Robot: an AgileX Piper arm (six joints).
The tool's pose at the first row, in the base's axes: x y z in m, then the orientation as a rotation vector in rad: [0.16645 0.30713 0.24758 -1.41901 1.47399 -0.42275]
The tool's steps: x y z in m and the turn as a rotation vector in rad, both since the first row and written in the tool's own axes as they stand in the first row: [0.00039 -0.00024 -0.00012 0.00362 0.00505 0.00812]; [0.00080 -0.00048 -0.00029 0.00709 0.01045 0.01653]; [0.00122 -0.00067 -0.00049 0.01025 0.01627 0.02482]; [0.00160 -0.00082 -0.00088 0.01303 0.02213 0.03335]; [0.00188 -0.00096 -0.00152 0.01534 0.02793 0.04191]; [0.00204 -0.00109 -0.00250 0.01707 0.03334 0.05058]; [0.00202 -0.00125 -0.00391 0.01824 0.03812 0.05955]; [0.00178 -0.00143 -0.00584 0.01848 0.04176 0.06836]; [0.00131 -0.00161 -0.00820 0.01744 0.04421 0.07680]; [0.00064 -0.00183 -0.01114 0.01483 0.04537 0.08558]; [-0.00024 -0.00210 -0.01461 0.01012 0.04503 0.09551]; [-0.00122 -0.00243 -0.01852 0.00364 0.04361 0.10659]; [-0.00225 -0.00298 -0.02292 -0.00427 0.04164 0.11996]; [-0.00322 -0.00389 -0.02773 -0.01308 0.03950 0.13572]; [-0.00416 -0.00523 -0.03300 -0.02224 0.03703 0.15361]
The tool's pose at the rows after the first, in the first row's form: [0.16656 0.30668 0.24767 -1.40960 1.48188 -0.42403]; [0.16663 0.30619 0.24777 -1.40005 1.49028 -0.42528]; [0.16665 0.30569 0.24783 -1.39079 1.49902 -0.42671]; [0.16648 0.30517 0.24797 -1.38161 1.50807 -0.42775]; [0.16609 0.30464 0.24825 -1.37274 1.51726 -0.42840]; [0.16539 0.30410 0.24871 -1.36422 1.52641 -0.42827]; [0.16432 0.30354 0.24946 -1.35589 1.53545 -0.42709]; [0.16279 0.30299 0.25054 -1.34844 1.54384 -0.42449]; [0.16087 0.30247 0.25190 -1.34232 1.55154 -0.42034]; [0.15845 0.30191 0.25363 -1.33719 1.55906 -0.41391]; [0.15558 0.30132 0.25571 -1.33281 1.56694 -0.40417]; [0.15237 0.30064 0.25807 -1.32889 1.57537 -0.39166]; [0.14887 0.29977 0.26084 -1.32417 1.58531 -0.37628]; [0.14524 0.29860 0.26406 -1.31811 1.59687 -0.35861]; [0.14147 0.29712 0.26781 -1.31048 1.60950 -0.33906]
